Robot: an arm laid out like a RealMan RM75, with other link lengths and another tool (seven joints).
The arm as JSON. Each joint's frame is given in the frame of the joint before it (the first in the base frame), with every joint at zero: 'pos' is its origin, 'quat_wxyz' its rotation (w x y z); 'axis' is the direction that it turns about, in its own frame. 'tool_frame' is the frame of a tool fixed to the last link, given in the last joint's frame.
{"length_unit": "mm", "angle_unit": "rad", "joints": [
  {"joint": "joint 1", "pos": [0.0, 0.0, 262.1], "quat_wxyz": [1.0, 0.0, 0.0, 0.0], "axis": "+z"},
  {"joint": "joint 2", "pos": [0.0, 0.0, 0.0], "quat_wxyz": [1.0, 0.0, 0.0, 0.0], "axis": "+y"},
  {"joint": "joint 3", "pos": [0.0, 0.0, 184.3], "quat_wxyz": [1.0, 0.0, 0.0, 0.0], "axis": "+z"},
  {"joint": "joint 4", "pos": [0.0, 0.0, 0.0], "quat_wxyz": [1.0, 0.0, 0.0, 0.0], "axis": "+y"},
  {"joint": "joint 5", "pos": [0.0, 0.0, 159.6], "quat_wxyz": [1.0, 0.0, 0.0, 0.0], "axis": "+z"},
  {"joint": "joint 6", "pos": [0.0, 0.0, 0.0], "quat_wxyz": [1.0, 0.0, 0.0, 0.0], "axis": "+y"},
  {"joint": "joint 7", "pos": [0.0, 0.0, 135.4], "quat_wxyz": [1.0, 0.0, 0.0, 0.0], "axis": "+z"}
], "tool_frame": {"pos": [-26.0, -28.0, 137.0], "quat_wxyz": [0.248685, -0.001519, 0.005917, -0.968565]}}
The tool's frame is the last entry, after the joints.
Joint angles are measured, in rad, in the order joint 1, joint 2, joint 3, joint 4, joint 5, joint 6, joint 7. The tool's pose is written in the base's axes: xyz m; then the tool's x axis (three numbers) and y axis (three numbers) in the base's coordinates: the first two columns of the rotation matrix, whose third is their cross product. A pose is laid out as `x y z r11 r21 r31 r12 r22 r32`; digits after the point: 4 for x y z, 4 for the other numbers.
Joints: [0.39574, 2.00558, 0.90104, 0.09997, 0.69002, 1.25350, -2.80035]
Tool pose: 0.2332 0.4010 0.1198 -0.2481 0.0524 0.9673 0.9549 0.1816 0.2350
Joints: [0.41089, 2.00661, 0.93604, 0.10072, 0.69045, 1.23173, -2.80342]
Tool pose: 0.2361 0.4061 0.1255 -0.2398 0.0377 0.9701 0.9598 0.1597 0.2310
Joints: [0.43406, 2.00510, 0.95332, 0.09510, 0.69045, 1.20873, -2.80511]
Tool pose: 0.2359 0.4124 0.1276 -0.2430 0.0356 0.9694 0.9602 0.1507 0.2351
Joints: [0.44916, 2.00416, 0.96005, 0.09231, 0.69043, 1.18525, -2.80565]
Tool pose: 0.2369 0.4169 0.1267 -0.2463 0.0429 0.9683 0.9608 0.1420 0.2381
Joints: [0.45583, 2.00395, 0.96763, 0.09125, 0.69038, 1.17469, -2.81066]
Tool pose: 0.2377 0.4189 0.1274 -0.2501 0.0425 0.9673 0.9606 0.1356 0.2424
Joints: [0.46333, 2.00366, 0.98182, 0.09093, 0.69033, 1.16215, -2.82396]
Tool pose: 0.2389 0.4212 0.1294 -0.2590 0.0375 0.9652 0.9594 0.1254 0.2526
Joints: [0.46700, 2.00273, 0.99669, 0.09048, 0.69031, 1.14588, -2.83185]
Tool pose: 0.2430 0.4227 0.1313 -0.2629 0.0362 0.9641 0.9601 0.1079 0.2578
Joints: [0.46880, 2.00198, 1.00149, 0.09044, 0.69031, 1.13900, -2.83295]
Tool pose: 0.2445 0.4234 0.1319 -0.2633 0.0368 0.9640 0.9607 0.1017 0.2585
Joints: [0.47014, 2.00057, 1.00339, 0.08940, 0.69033, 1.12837, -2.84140]
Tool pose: 0.2468 0.4240 0.1316 -0.2731 0.0412 0.9611 0.9587 0.0936 0.2685
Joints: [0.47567, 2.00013, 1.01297, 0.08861, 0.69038, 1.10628, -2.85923]
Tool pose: 0.2505 0.4259 0.1312 -0.2885 0.0470 0.9563 0.9556 0.0774 0.2845
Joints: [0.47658, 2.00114, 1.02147, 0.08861, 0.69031, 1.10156, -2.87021]
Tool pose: 0.2518 0.4262 0.1322 -0.2949 0.0441 0.9545 0.9540 0.0703 0.2915
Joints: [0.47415, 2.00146, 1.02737, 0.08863, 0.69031, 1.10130, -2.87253]
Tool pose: 0.2535 0.4256 0.1335 -0.2943 0.0411 0.9548 0.9544 0.0642 0.2914
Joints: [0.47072, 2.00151, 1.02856, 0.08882, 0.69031, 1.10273, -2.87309]
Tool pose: 0.2546 0.4247 0.1339 -0.2940 0.0402 0.9550 0.9547 0.0613 0.2913
